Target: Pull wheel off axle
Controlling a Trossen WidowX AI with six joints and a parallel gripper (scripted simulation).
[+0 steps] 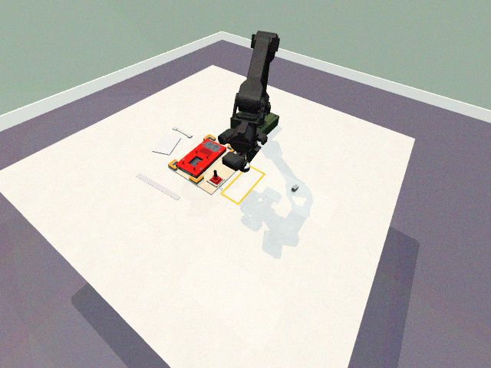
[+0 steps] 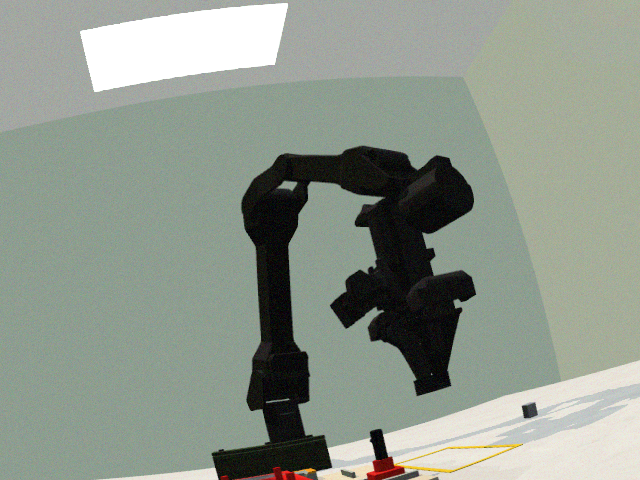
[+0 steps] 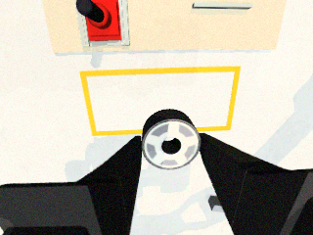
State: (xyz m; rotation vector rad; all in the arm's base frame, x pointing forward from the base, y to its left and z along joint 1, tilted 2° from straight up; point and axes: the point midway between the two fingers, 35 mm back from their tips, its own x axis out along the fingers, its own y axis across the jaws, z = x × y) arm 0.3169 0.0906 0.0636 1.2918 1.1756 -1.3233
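My gripper tip is 100 mm to the left of the upright axle, 60 mm above it and 40 mm short of it. The rest, counted from my gripper tip: wheel right at my gripper tip.
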